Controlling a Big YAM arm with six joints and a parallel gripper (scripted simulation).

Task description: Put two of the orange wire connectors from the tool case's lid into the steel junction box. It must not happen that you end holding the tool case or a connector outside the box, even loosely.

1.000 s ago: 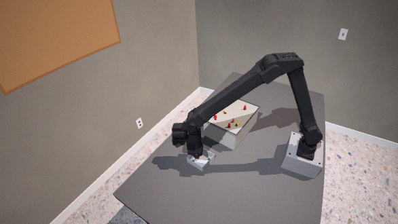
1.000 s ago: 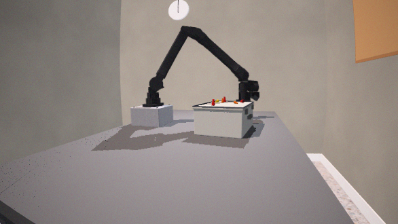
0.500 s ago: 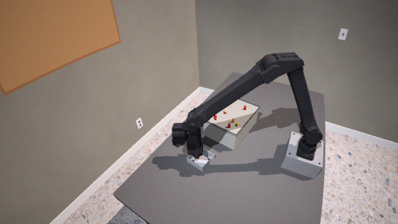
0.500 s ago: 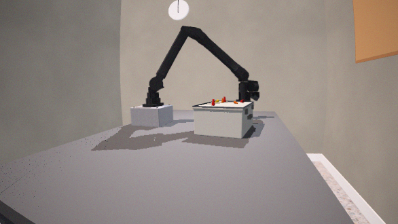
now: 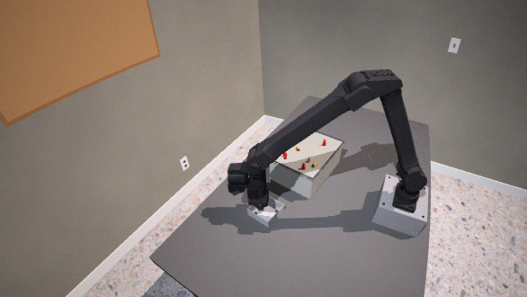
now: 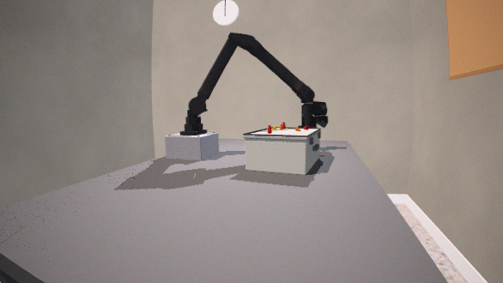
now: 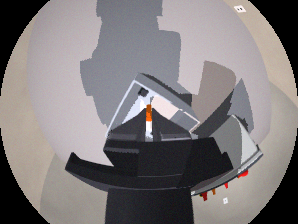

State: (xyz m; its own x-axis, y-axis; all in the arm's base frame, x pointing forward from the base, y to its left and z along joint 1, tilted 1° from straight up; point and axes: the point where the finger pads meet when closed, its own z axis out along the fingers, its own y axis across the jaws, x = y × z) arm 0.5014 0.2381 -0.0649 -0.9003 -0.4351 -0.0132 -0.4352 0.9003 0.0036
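Right now the steel junction box is 20 mm behind my hand, 10 mm to the right of it and 30 mm below it. Round my hand: tool case 50 mm behind, 310 mm to the right, 60 mm above.
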